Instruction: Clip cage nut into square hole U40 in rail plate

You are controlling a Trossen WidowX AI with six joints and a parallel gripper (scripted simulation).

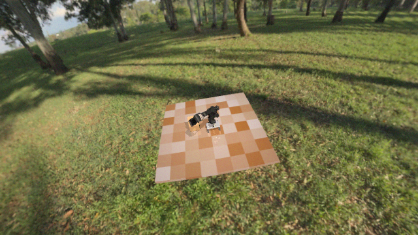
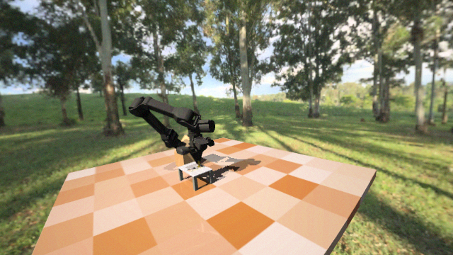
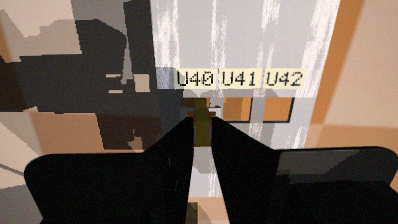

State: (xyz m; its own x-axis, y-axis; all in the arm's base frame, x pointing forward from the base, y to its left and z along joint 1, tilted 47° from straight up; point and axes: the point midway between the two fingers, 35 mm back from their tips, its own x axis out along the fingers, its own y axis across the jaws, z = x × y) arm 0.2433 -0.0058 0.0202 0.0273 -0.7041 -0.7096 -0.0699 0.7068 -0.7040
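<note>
The cage nut lies 10 mm below my gripper tip.
</note>
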